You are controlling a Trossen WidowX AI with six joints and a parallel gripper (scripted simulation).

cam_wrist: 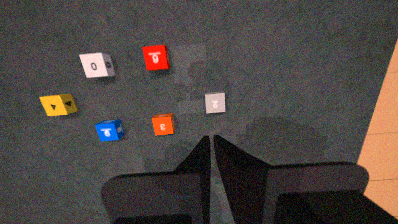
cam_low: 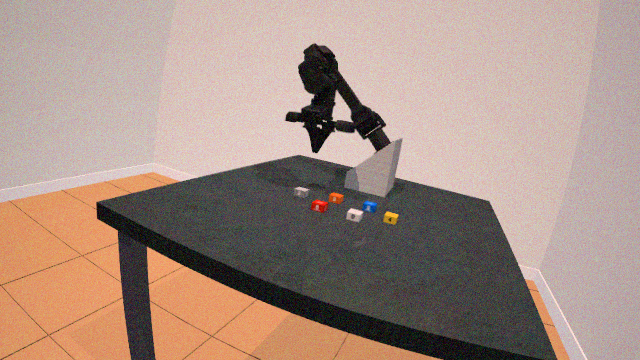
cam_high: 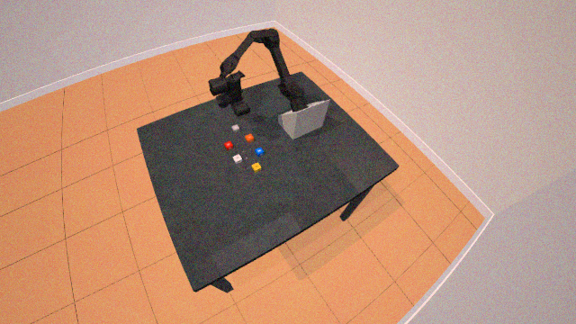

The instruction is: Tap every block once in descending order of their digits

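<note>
My gripper tip is 1 cm short of the grey block, 2 cm to the left of it and 12 cm above it. The rest, counted from my gripper tip: orange block 3 cm behind, 7 cm to the left, 12 cm below; then red block 8 cm ahead, 8 cm to the left, 12 cm below; then blue block 5 cm behind, 17 cm to the left, 12 cm below.
</note>
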